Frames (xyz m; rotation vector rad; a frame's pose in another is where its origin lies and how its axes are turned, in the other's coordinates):
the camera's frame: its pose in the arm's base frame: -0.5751 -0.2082 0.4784 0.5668 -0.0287 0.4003
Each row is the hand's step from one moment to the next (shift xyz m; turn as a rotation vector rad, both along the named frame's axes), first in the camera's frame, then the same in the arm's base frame.
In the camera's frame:
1: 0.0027 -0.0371 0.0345 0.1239 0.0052 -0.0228
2: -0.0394 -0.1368 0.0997 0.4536 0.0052 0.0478
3: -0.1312 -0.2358 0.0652 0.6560 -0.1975 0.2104
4: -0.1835 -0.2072 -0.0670 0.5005 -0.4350 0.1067
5: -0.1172 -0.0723 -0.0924 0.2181 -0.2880 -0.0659
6: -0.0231 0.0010 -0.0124 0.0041 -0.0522 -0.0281
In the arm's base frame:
1: 0.0193 -0.0458 0.0104 0.1105 0.0608 0.0002
2: 0.0234 -0.1720 0.0082 0.4205 0.1426 0.1045
3: -0.0268 -0.2631 -0.0845 0.6970 -0.0260 0.1646
4: -0.0968 -0.1902 -0.1886 0.6345 -0.2100 -0.0668
5: -0.0885 -0.0491 -0.1313 0.3043 -0.1079 -0.1750
6: -0.0227 -0.0010 -0.0131 0.0211 -0.0238 -0.0502

